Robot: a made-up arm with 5 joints. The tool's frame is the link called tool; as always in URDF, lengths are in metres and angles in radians.
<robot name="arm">
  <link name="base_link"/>
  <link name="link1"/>
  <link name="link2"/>
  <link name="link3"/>
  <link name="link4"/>
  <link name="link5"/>
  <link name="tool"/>
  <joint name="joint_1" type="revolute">
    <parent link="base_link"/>
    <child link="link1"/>
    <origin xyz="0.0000 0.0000 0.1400" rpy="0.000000 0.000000 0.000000"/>
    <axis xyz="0 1 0"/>
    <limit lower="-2.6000" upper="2.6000" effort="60" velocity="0.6"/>
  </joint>
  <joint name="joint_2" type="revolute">
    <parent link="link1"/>
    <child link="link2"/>
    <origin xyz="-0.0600 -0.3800 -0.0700" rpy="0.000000 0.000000 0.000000"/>
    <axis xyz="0 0 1"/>
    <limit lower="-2.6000" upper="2.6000" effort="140" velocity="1.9"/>
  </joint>
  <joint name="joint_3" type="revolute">
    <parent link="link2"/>
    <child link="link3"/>
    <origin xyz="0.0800 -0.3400 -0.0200" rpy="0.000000 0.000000 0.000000"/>
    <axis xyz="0 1 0"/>
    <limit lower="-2.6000" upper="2.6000" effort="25" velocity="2.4"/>
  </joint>
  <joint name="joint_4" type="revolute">
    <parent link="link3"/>
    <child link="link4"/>
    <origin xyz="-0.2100 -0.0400 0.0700" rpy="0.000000 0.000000 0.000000"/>
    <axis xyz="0 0 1"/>
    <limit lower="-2.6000" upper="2.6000" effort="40" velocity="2.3"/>
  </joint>
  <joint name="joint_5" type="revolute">
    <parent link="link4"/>
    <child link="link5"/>
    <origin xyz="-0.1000 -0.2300 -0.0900" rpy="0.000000 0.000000 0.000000"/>
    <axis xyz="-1 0 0"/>
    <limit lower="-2.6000" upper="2.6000" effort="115" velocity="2.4"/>
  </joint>
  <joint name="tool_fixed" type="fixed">
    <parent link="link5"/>
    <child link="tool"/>
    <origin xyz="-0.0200 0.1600 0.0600" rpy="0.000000 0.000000 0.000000"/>
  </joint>
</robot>
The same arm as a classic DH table. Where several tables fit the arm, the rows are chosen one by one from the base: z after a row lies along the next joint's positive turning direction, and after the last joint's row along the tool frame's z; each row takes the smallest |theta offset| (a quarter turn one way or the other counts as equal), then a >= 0, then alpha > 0; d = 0 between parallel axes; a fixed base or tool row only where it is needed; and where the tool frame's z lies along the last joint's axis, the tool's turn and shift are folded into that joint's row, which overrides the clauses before.
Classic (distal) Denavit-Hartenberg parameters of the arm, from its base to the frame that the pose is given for. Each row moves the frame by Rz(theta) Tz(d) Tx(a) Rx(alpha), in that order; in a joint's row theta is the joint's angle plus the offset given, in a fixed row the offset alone. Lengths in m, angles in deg.
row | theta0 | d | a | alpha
base (fixed) | 0 | 0.14 | 0 | -90
joint_1 | 0 | -0.38 | -0.06 | 90
joint_2 | 0 | -0.09 | 0.08 | -90
joint_3 | 0 | -0.38 | -0.21 | 90
joint_4 | -90 | -0.02 | 0.23 | 90
joint_5 | 0 | 0.12 | -0.16 | -90
tool (fixed) | 90 | 0.06 | 0 | 0
Joint limits (deg, base to tool): -148.97..148.97 -148.97..148.97 -148.97..148.97 -148.97..148.97 -148.97..148.97

